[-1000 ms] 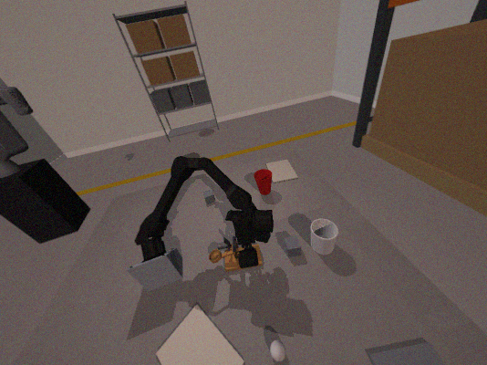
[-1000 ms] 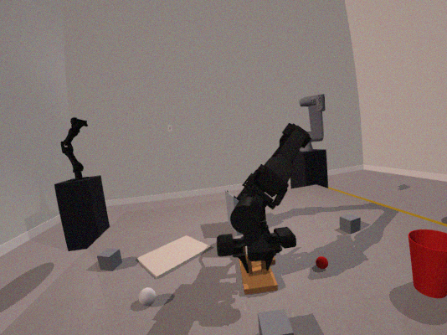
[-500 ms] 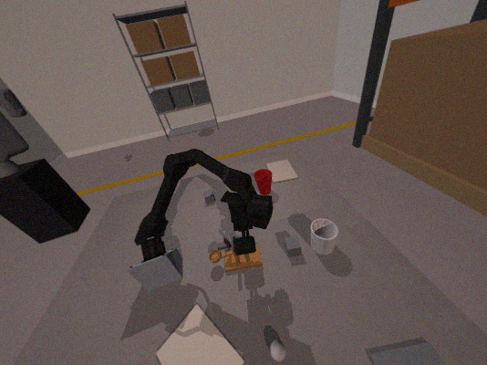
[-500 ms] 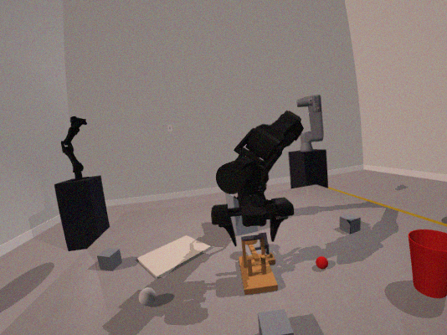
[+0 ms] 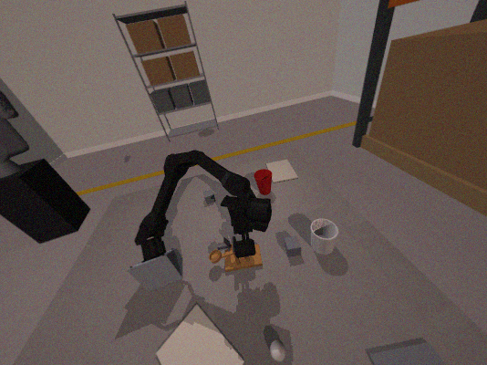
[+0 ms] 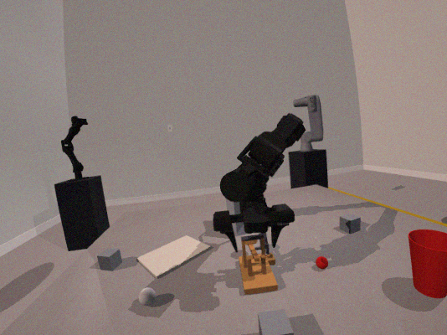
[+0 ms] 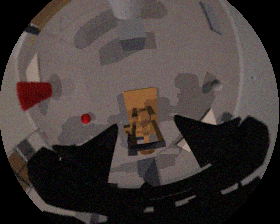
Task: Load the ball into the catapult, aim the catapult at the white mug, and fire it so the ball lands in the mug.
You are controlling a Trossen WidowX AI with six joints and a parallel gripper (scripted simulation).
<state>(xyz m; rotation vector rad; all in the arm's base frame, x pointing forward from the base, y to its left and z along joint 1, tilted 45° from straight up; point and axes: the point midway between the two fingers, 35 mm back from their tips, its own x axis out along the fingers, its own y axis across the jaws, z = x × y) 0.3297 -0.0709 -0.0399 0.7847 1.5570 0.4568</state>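
Right now the red ball is 30 mm ahead of my gripper tip, 180 mm to the left of it and 80 mm below it. The rest, counted from my gripper tip: orange wooden catapult: 60 mm behind, 40 mm to the left, 40 mm below; white ball: 20 mm behind, 270 mm to the right, 80 mm below; white mug: 280 mm ahead, 60 mm to the right, 70 mm below.
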